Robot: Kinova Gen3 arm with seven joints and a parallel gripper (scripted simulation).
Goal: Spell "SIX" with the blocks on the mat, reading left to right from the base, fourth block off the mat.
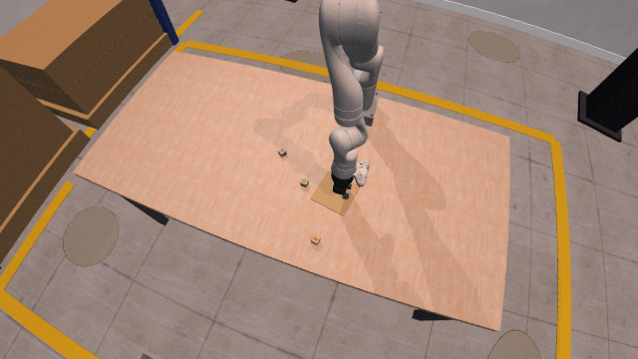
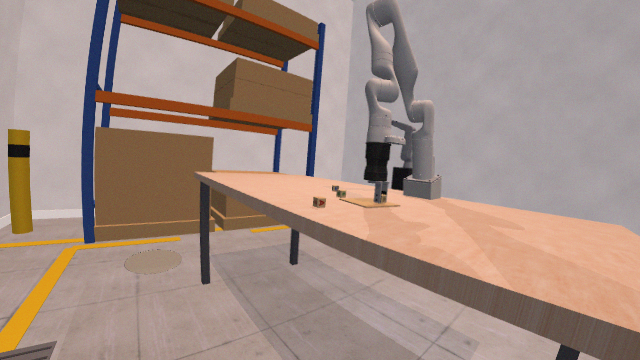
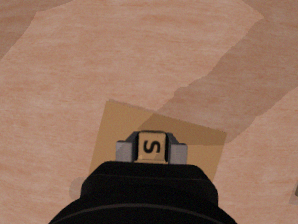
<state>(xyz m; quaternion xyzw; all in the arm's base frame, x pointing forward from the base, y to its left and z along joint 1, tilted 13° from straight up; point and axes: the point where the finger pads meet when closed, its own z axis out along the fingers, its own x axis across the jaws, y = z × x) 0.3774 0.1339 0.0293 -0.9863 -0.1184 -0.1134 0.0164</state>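
Right now the tan mat is 1 cm ahead of my hand, 4 cm to the right of it and 2 cm below it. The rest, counted from my hand: block 21 cm ahead, 1 cm to the right, 1 cm below.
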